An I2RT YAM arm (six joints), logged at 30 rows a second.
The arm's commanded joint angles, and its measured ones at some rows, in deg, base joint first. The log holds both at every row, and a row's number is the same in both.
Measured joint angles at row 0:
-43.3, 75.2, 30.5, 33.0, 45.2, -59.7
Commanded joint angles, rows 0 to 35:
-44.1, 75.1, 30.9, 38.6, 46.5, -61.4
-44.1, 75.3, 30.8, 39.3, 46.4, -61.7
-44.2, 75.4, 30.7, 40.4, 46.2, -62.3
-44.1, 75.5, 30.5, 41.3, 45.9, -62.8
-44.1, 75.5, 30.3, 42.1, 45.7, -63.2
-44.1, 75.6, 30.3, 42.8, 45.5, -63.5
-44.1, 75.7, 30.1, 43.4, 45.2, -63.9
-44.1, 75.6, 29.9, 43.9, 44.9, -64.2
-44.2, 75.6, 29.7, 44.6, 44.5, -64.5
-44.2, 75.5, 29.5, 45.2, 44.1, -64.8
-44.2, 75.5, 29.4, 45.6, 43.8, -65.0
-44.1, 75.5, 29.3, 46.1, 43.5, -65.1
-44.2, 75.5, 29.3, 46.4, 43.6, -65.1
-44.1, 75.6, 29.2, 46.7, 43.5, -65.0
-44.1, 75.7, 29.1, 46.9, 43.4, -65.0
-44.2, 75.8, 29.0, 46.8, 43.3, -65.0
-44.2, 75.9, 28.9, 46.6, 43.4, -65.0
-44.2, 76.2, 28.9, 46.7, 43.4, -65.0
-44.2, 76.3, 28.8, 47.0, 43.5, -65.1
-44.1, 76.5, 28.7, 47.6, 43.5, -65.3
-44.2, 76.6, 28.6, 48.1, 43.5, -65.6
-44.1, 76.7, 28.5, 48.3, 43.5, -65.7
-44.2, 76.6, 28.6, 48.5, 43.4, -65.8
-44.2, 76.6, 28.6, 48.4, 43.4, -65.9
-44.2, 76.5, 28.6, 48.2, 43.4, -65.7
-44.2, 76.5, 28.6, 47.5, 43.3, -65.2
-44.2, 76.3, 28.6, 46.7, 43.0, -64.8
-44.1, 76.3, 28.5, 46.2, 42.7, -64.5
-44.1, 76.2, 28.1, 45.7, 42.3, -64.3
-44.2, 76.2, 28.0, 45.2, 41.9, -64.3
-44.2, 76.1, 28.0, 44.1, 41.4, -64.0
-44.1, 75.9, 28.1, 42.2, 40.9, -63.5
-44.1, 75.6, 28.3, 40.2, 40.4, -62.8
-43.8, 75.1, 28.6, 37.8, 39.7, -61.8
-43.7, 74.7, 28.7, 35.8, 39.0, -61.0
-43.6, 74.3, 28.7, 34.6, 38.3, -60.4
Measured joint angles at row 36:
-44.0, 76.2, 28.1, 38.4, 40.4, -63.9
